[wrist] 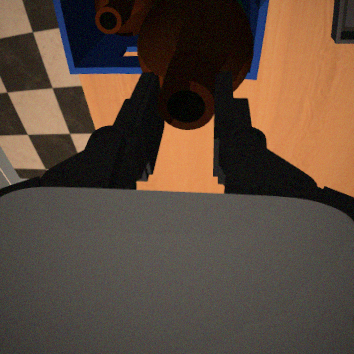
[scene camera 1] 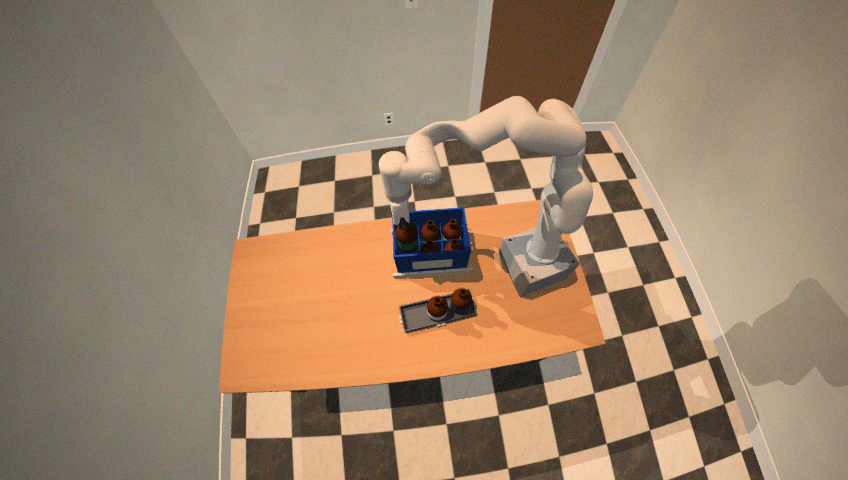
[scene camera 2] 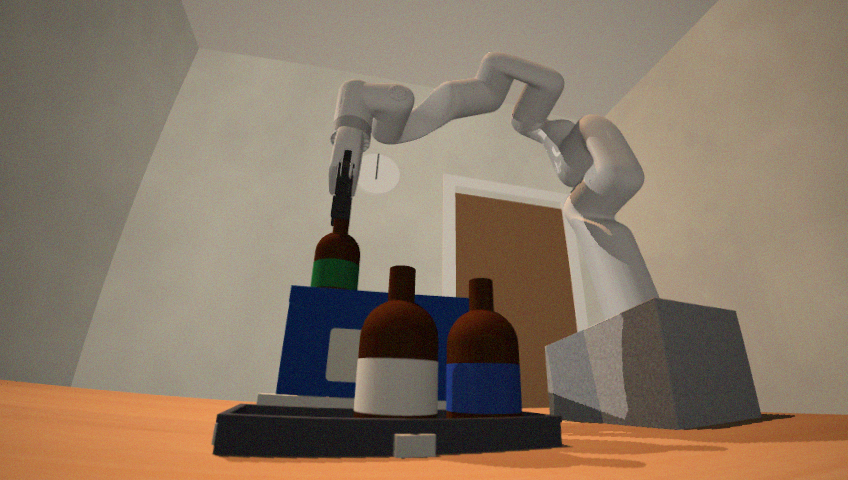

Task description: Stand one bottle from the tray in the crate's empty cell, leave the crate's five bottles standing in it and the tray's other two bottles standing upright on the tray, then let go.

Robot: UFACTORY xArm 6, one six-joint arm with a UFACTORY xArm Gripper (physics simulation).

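Places are measured from the arm's base along level axes (x ahead, y left, z up), in metres.
Where they show: gripper, between the fingertips: (wrist: 187, 98) (scene camera 1: 403, 223) (scene camera 2: 339, 222); arm's base, origin of its link: (scene camera 1: 542, 250) (scene camera 2: 639, 330).
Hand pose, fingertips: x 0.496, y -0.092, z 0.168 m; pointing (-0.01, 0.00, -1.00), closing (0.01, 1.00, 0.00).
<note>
Things, the pixels of their top centre, and the offset from my fingertips. Level surfaces: height alone.
- green-labelled brown bottle, centre of its top: (wrist: 184, 104) (scene camera 2: 342, 216) (scene camera 1: 404, 221) 0.012 m up, 0.004 m back, 0.000 m left
- blue crate, centre of its top: (scene camera 2: 383, 305) (scene camera 1: 430, 231) 0.128 m down, 0.089 m back, 0.032 m right
- white-labelled bottle, centre of its top: (scene camera 2: 402, 269) (scene camera 1: 437, 300) 0.144 m down, 0.075 m back, 0.224 m left
- blue-labelled bottle, centre of its top: (scene camera 2: 480, 280) (scene camera 1: 463, 292) 0.144 m down, 0.165 m back, 0.210 m left
- dark tray, centre of its top: (scene camera 2: 397, 413) (scene camera 1: 437, 310) 0.278 m down, 0.077 m back, 0.222 m left
- wooden table, height of its surface: 0.304 m down
My gripper (scene camera 1: 404, 224) (scene camera 2: 340, 220) (wrist: 187, 98) is shut on the neck of the green-labelled brown bottle (scene camera 1: 407, 236) (scene camera 2: 336, 267) (wrist: 200, 45). The bottle leans slightly, over the left end of the blue crate (scene camera 1: 404, 263) (scene camera 2: 303, 344) (wrist: 100, 70); in scene camera 2 its lower edge meets the crate's front rim. How deep it sits is hidden. Several brown bottles, one of them (scene camera 1: 430, 230) beside the held one, stand in the crate. The white-labelled bottle (scene camera 1: 437, 306) (scene camera 2: 397, 386) and blue-labelled bottle (scene camera 1: 461, 300) (scene camera 2: 483, 386) stand upright on the dark tray (scene camera 1: 413, 318) (scene camera 2: 297, 437).
The wooden table (scene camera 1: 309, 297) carries crate and tray, the tray in front of the crate. The arm's grey base block (scene camera 1: 529, 276) (scene camera 2: 702, 362) stands right of the crate. The crate's walls and dividers surround the bottles closely.
</note>
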